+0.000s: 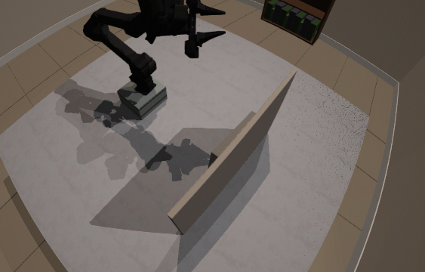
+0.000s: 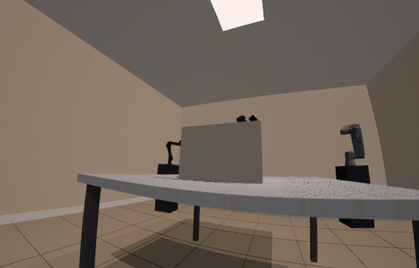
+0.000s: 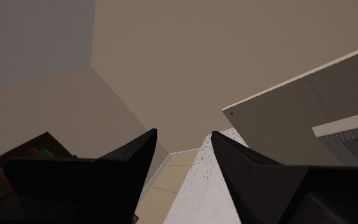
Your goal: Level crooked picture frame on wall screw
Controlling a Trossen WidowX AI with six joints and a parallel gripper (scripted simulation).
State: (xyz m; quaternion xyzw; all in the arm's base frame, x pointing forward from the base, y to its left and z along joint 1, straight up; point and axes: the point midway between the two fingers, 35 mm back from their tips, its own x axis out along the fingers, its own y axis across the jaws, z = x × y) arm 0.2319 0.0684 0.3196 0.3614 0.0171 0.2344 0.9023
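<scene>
My gripper tip is 16 cm short of the picture frame, 19 cm to the left of it and 22 cm above it. Round my gripper tip: wall panel (17 cm ahead, 20 cm to the right, 23 cm below).
</scene>
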